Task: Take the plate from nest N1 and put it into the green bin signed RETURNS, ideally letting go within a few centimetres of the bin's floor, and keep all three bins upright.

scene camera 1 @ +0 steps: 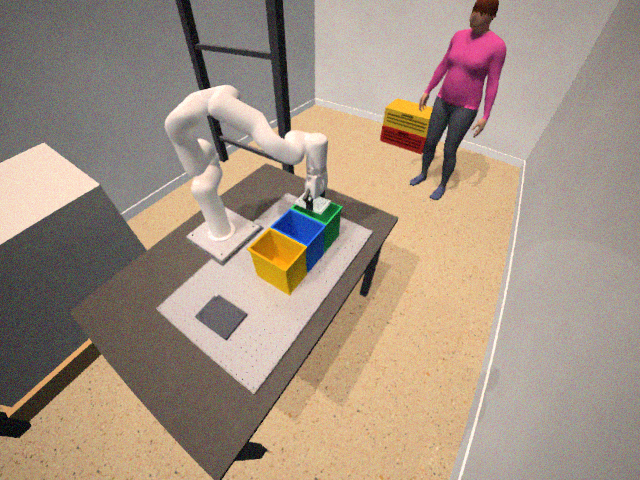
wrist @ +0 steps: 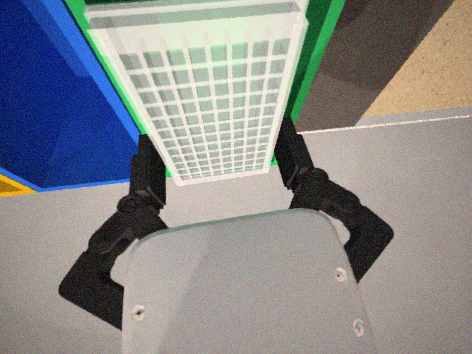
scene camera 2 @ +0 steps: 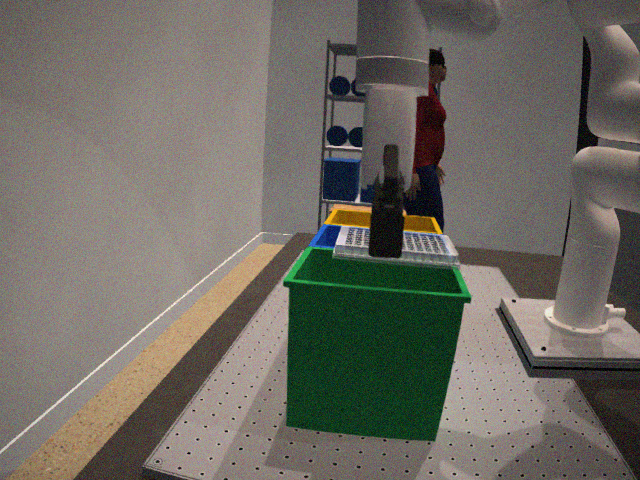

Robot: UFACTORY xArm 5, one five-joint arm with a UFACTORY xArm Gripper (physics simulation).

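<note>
My gripper [scene camera 1: 315, 201] [scene camera 2: 386, 246] [wrist: 218, 138] is shut on a clear, gridded plate [scene camera 1: 321, 206] [scene camera 2: 428, 244] [wrist: 215, 92], one black finger on each long side. The plate is held roughly level over the mouth of the green bin [scene camera 1: 333, 230] [scene camera 2: 369, 361] [wrist: 320, 55], at or slightly above its rim; the exact gap cannot be told. In the wrist view the plate's left edge lies close to the rim on the blue bin's side. The green bin stands upright. Its floor is hidden, and no RETURNS sign is readable.
The blue bin [scene camera 1: 315, 251] [scene camera 2: 325, 236] [wrist: 60, 125] stands upright beside the green one, then the yellow bin [scene camera 1: 279, 269] [scene camera 2: 424, 223] [wrist: 11, 187], also upright. A dark grey pad [scene camera 1: 221, 316] lies on the perforated board [scene camera 1: 268, 343] [scene camera 2: 496, 413]. Two people stand beyond the table.
</note>
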